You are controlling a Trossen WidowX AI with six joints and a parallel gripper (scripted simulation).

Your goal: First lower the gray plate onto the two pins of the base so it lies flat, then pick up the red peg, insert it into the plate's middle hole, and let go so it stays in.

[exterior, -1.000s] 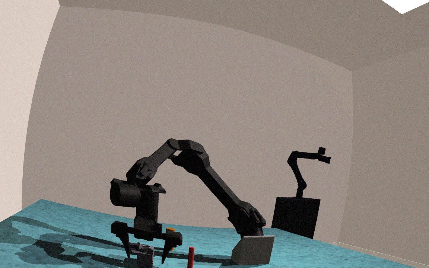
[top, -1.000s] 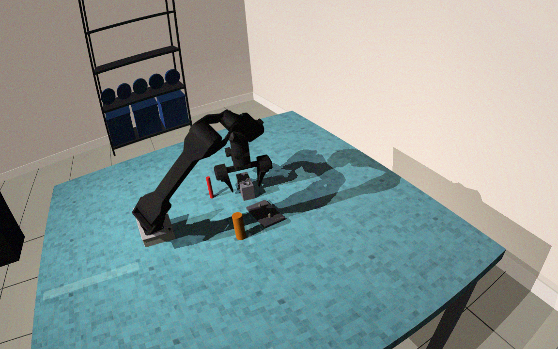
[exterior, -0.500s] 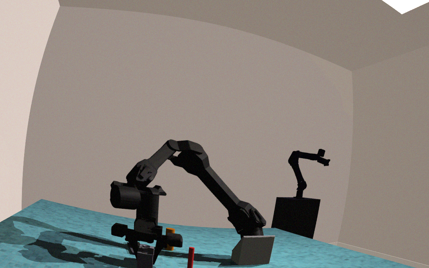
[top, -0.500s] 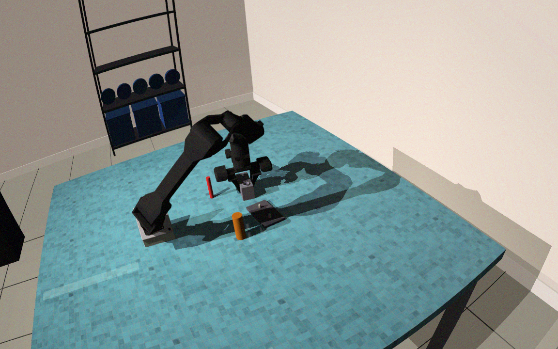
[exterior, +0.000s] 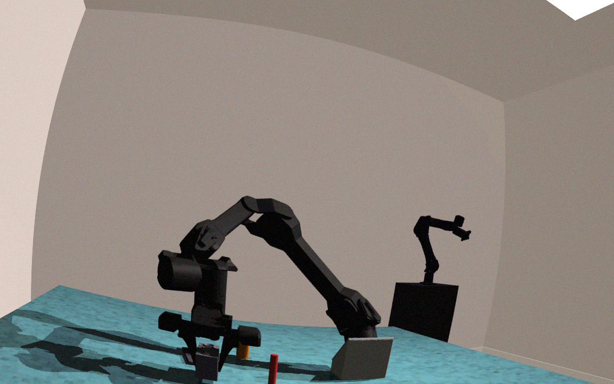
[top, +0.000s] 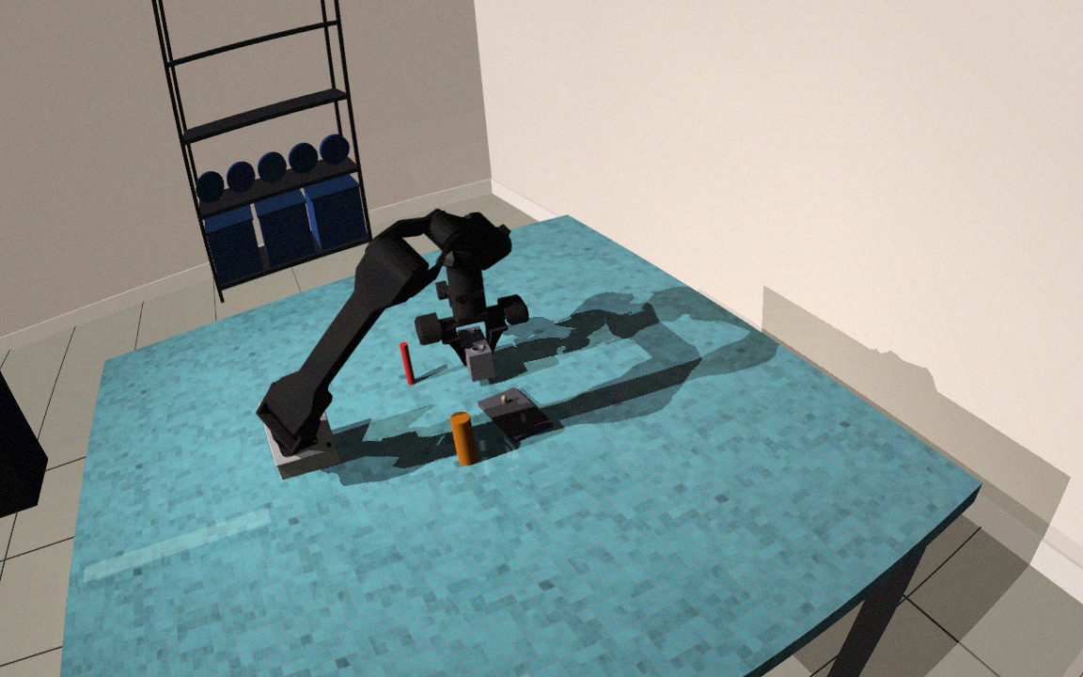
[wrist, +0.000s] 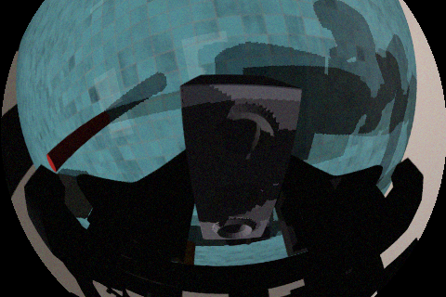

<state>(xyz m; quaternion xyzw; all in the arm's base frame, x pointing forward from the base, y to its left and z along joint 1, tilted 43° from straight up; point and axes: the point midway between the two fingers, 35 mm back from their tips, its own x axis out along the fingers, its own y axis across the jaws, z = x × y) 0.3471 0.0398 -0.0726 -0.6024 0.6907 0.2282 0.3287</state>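
Right now the base is 150 mm to the right of my gripper tip and 10 mm below it. Also, from my gripper tip: gray plate: 30 mm above; red peg: 110 mm behind, 40 mm to the left, 20 mm above; orange cylinder: 210 mm to the right, 110 mm behind, 20 mm above.
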